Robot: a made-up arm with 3 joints. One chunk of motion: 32 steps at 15 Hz.
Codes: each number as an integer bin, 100 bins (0 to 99) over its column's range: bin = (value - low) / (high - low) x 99, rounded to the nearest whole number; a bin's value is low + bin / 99 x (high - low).
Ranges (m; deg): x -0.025..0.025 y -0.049..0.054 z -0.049..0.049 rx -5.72..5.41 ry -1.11..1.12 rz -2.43..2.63
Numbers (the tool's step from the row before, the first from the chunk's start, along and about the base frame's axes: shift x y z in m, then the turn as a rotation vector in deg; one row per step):
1: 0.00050 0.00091 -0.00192 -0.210 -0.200 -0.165
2: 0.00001 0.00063 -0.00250 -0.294 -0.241 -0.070
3: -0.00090 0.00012 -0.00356 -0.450 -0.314 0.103
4: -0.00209 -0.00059 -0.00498 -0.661 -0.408 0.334
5: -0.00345 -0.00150 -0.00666 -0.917 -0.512 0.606
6: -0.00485 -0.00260 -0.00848 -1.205 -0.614 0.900
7: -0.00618 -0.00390 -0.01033 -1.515 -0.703 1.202
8: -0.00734 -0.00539 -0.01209 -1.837 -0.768 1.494
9: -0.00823 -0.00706 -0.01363 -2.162 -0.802 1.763
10: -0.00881 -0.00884 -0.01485 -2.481 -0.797 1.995
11: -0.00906 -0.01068 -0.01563 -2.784 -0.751 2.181
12: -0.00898 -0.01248 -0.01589 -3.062 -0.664 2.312
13: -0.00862 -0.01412 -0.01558 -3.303 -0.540 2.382
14: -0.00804 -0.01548 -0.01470 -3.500 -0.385 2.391
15: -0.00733 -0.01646 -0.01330 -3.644 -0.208 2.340
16: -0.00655 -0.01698 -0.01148 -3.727 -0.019 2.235
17: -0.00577 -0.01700 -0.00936 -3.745 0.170 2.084
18: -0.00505 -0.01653 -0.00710 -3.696 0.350 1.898
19: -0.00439 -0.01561 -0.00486 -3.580 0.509 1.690
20: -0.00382 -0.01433 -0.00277 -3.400 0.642 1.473
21: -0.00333 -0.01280 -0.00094 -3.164 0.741 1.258
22: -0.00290 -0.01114 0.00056 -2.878 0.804 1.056
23: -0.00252 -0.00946 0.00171 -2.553 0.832 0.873
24: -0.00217 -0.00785 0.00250 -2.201 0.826 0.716
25: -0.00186 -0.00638 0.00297 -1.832 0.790 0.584
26: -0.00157 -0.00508 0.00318 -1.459 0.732 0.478
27: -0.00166 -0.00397 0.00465 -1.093 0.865 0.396
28: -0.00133 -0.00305 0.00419 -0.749 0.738 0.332
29: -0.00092 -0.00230 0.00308 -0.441 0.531 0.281
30: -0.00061 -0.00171 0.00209 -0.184 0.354 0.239
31: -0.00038 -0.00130 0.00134 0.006 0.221 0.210
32: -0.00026 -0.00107 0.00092 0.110 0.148 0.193
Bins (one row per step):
1: 50 48 48 49 40 44
2: 50 48 47 48 39 46
3: 48 47 46 47 35 50
4: 45 47 44 45 31 54
5: 43 46 43 43 27 59
6: 40 45 41 40 22 65
7: 37 43 39 37 18 71
8: 35 42 37 35 15 77
9: 33 40 36 32 14 82
10: 32 39 34 29 14 87
11: 32 37 34 26 16 90
12: 32 35 33 24 20 93
13: 32 34 34 21 25 94
14: 34 32 35 20 32 94
15: 35 31 36 18 40 93
16: 37 31 38 18 48 91
17: 38 31 40 18 57 88
18: 40 31 42 18 65 85
19: 41 32 45 19 72 81
20: 42 33 47 21 78 76
21: 43 35 49 23 82 72
22: 44 36 50 25 85 68
23: 45 38 51 28 86 65
24: 45 40 52 31 86 62
25: 46 41 53 35 84 59
26: 46 42 53 38 82 57
27: 46 43 54 41 88 55
28: 47 44 54 44 82 54
29: 48 45 53 47 73 53
30: 48 45 52 49 65 52
31: 49 46 51 51 59 52
32: 49 46 50 52 56 51

